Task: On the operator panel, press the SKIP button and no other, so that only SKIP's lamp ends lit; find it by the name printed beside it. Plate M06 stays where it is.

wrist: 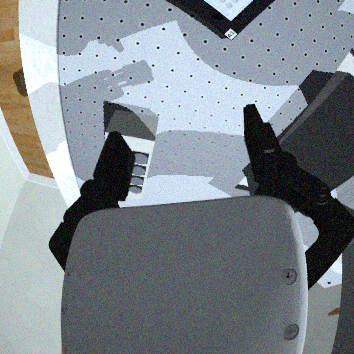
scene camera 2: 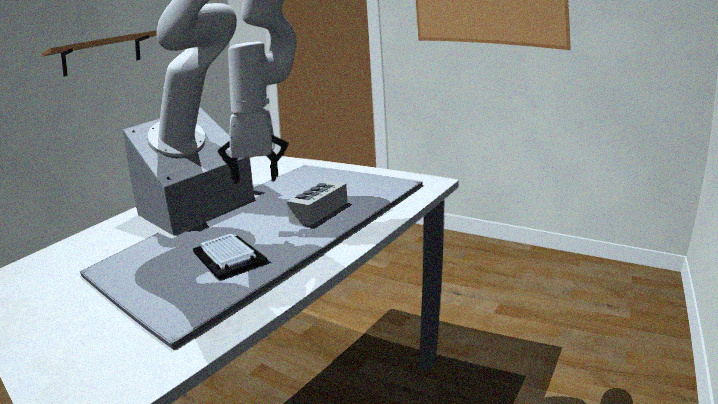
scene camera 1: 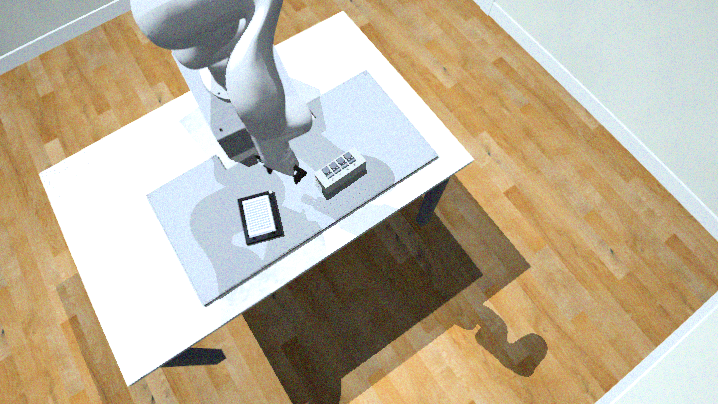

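The operator panel (scene camera 1: 345,178) (scene camera 2: 325,205) (wrist: 131,124) is a pale box with a row of several grey buttons on its top. The SKIP button (scene camera 1: 326,171) (wrist: 140,158) is the end one, toward the plate; its printed name is covered by a finger in the wrist view and unreadable in the scene views. No lit lamp can be made out. My gripper (scene camera 1: 284,173) (scene camera 2: 255,179) (wrist: 181,131) is open and empty, above the mat on the robot-base side of the panel. White plate M06 (scene camera 1: 258,216) (scene camera 2: 228,250) (wrist: 230,5) sits in a black holder (scene camera 1: 242,221) (scene camera 2: 261,261) (wrist: 200,17).
The grey perforated mat (scene camera 1: 185,211) (scene camera 2: 115,271) (wrist: 195,100) lies on the white table (scene camera 1: 95,211) (scene camera 2: 45,301). The robot's dark grey base block (scene camera 1: 235,143) (scene camera 2: 208,203) (wrist: 325,135) stands at the mat's rear edge, close to the gripper.
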